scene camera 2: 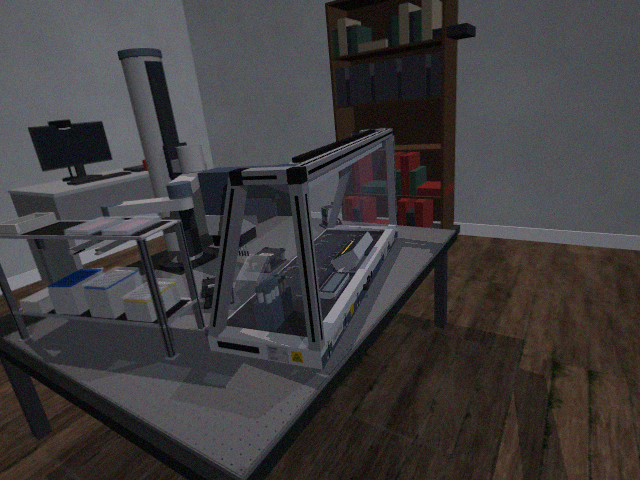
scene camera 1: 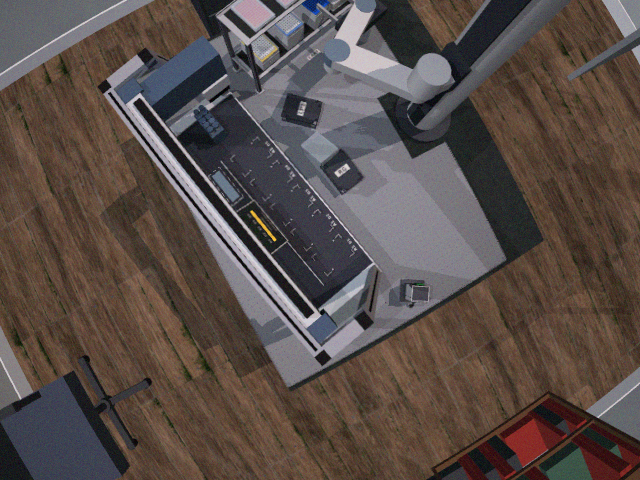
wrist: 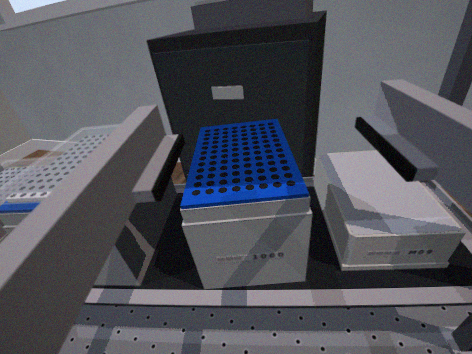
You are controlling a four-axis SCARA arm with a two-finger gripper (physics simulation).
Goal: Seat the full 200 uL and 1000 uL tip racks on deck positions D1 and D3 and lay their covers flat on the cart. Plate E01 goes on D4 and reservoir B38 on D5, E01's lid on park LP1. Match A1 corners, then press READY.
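My gripper (wrist: pixel 266 113) is open in the wrist view, its fingers apart above and to either side of a blue-topped rack marked 1000 (wrist: pixel 245 162). That rack's holes look dark, and nothing is between the fingers. A clear-covered rack with pale tips and a blue edge (wrist: pixel 60 160) (scene camera 2: pixel 111 285) (scene camera 1: pixel 287 29) stands beside it. A yellow-edged rack (scene camera 2: pixel 149 296) (scene camera 1: pixel 262 50) stands at the shelf's near end. Pink plates (scene camera 1: pixel 251 13) (scene camera 2: pixel 135 225) lie on the upper shelf; their labels cannot be read. The dark deck (scene camera 1: pixel 214 155) shows position marks with no racks on them.
A white box marked M09 (wrist: pixel 395 205) stands right of the blue rack, with a dark panel (wrist: pixel 250 70) behind. Shelf posts (scene camera 1: pixel 253 67) (scene camera 2: pixel 156 289) flank the racks. A framed enclosure (scene camera 2: pixel 305 248) surrounds the deck. Two dark blocks (scene camera 1: pixel 301 121) (scene camera 1: pixel 351 180) sit on the bench.
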